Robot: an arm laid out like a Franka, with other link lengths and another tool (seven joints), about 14 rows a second.
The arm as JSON. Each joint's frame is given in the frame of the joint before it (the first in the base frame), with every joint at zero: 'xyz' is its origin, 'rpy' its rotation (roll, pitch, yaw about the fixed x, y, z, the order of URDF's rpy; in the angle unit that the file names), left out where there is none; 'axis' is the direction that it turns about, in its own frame. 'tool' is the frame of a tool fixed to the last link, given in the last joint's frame.
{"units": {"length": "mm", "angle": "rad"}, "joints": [
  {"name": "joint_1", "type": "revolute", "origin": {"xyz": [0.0, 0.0, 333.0]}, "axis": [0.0, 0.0, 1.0]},
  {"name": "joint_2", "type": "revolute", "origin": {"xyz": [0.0, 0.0, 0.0], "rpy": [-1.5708, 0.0, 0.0]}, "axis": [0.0, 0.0, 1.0]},
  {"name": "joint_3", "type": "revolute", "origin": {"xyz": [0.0, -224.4, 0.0], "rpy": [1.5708, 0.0, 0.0]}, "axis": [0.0, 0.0, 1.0]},
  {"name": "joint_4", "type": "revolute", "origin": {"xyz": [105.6, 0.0, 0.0], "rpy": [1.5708, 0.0, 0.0]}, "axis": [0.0, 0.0, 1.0]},
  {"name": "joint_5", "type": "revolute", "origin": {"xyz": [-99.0, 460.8, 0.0], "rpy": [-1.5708, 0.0, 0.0]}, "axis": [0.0, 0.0, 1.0]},
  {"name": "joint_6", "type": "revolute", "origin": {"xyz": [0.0, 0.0, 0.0], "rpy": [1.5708, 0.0, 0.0]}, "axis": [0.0, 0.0, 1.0]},
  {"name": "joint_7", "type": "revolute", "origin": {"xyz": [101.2, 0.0, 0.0], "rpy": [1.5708, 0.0, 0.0]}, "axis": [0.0, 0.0, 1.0]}
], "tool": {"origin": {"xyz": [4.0, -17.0, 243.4], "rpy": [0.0, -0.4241, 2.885]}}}
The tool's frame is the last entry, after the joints.
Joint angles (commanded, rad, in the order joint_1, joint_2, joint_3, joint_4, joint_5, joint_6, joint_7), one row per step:
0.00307, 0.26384, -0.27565, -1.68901, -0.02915, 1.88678, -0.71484
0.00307, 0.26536, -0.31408, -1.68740, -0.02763, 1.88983, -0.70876
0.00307, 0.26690, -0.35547, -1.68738, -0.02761, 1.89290, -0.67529
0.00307, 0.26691, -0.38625, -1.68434, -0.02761, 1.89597, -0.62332
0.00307, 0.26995, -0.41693, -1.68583, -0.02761, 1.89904, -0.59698
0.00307, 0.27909, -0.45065, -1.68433, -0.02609, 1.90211, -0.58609
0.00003, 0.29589, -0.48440, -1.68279, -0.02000, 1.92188, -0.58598
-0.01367, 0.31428, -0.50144, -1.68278, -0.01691, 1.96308, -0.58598
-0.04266, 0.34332, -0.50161, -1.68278, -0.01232, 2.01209, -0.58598
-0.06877, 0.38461, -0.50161, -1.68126, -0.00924, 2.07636, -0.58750
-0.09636, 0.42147, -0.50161, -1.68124, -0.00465, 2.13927, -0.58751
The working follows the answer.
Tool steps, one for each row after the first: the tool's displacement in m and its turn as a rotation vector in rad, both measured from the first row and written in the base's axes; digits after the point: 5 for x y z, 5 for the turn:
-0.00603, -0.02635, 0.00206, -0.01045, -0.00392, -0.04325
-0.01383, -0.05460, 0.00370, -0.02502, -0.00834, -0.11606
-0.01861, -0.07567, 0.00756, -0.03911, -0.01907, -0.19670
-0.02624, -0.09626, 0.00718, -0.05037, -0.02032, -0.25206
-0.03533, -0.11857, 0.00499, -0.06185, -0.01751, -0.29505
-0.04310, -0.14336, -0.00026, -0.07499, -0.02344, -0.32965
-0.04622, -0.16658, -0.00655, -0.09304, -0.04510, -0.35469
-0.04979, -0.18911, -0.02046, -0.10954, -0.06291, -0.37770
-0.05185, -0.21147, -0.03983, -0.13439, -0.08333, -0.39180
-0.05591, -0.23411, -0.05721, -0.15701, -0.10550, -0.40943

Tool pose at each row, in the base's axes (x y z in m, rotation vector in rad; rounded; the steps above come from the unrounded poses):
0.67868, -0.18303, 0.19916, -0.99862, 2.66314, 0.14531
0.67265, -0.20937, 0.20122, -0.94272, 2.68241, 0.12022
0.66484, -0.23763, 0.20285, -0.84724, 2.71307, 0.08307
0.66007, -0.25870, 0.20672, -0.73910, 2.73694, 0.04158
0.65244, -0.27929, 0.20633, -0.66552, 2.75699, 0.01412
0.64335, -0.30160, 0.20415, -0.60905, 2.77553, -0.00898
0.63558, -0.32639, 0.19889, -0.56361, 2.78303, -0.03681
0.63245, -0.34960, 0.19261, -0.53146, 2.77395, -0.07654
0.62889, -0.37214, 0.17869, -0.50207, 2.76690, -0.11164
0.62683, -0.39450, 0.15933, -0.48679, 2.75697, -0.15685
0.62277, -0.41714, 0.14195, -0.46588, 2.74488, -0.20028

